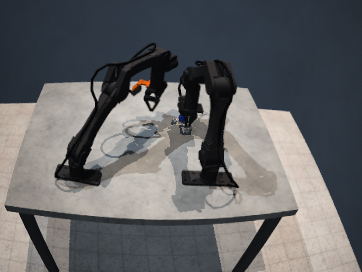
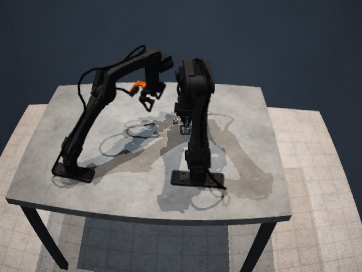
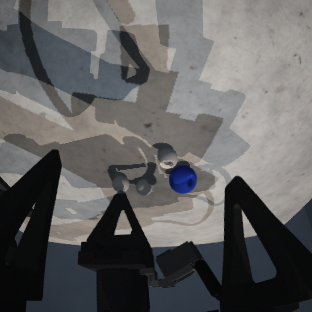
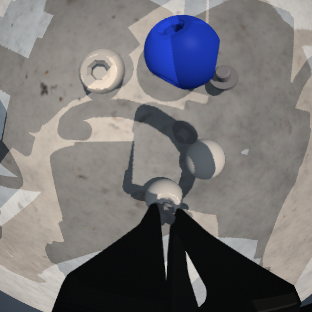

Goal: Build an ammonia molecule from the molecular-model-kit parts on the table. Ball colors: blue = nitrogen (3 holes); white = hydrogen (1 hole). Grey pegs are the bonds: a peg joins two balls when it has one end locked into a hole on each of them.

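The blue ball (image 1: 181, 118) (image 2: 187, 119) (image 3: 181, 178) (image 4: 182, 55) shows a hole on top; a grey peg (image 4: 224, 76) stands close beside it. One white ball (image 1: 174, 122) (image 2: 176, 121) (image 3: 166, 156) (image 4: 88, 71) has its hole facing up. A second white ball (image 3: 144, 187) (image 4: 212, 159) lies near another grey peg (image 4: 185, 132). A third white ball (image 3: 120, 182) (image 4: 163, 188) is at my right gripper (image 4: 163, 214), which looks shut on a grey peg, partly hidden by the fingertips, by that ball's hole. My left gripper (image 1: 151, 101) (image 3: 149, 170) is open and empty above the table.
The grey table (image 1: 150, 200) (image 2: 140, 200) carries both arms, and their shadows cross the parts. An orange piece (image 1: 141, 84) (image 2: 138, 86) shows at the left arm's wrist. The right arm stands close over the parts.
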